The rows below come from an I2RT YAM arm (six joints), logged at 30 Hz.
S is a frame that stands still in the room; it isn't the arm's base.
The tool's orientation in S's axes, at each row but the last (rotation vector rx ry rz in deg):
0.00 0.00 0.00
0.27 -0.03 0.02
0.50 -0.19 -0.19
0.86 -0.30 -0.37
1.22 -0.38 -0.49
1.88 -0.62 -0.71
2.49 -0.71 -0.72
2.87 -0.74 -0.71
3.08 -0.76 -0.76
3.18 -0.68 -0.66
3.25 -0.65 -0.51
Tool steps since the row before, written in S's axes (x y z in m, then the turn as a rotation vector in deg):
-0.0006 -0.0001 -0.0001 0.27 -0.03 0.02
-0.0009 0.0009 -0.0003 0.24 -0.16 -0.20
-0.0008 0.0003 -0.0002 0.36 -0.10 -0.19
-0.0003 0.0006 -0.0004 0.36 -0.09 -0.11
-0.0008 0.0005 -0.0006 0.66 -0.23 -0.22
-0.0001 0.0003 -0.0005 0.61 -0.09 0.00
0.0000 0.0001 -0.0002 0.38 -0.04 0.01
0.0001 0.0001 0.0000 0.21 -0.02 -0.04
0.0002 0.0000 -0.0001 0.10 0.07 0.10
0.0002 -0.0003 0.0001 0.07 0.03 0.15
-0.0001 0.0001 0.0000 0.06 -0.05 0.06
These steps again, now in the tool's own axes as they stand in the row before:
-0.0006 -0.0001 -0.0001 0.27 -0.03 0.02
-0.0009 0.0009 -0.0003 0.24 -0.16 -0.20
-0.0008 0.0003 -0.0002 0.36 -0.10 -0.19
-0.0003 0.0006 -0.0004 0.36 -0.09 -0.11
-0.0008 0.0005 -0.0006 0.66 -0.23 -0.22
-0.0001 0.0003 -0.0005 0.61 -0.08 0.00
0.0000 0.0001 -0.0002 0.38 -0.03 0.01
0.0001 0.0001 0.0000 0.21 -0.02 -0.04
0.0002 0.0000 -0.0001 0.10 0.08 0.09
0.0002 -0.0003 0.0001 0.07 0.04 0.15
-0.0001 0.0001 0.0000 0.06 -0.05 0.06

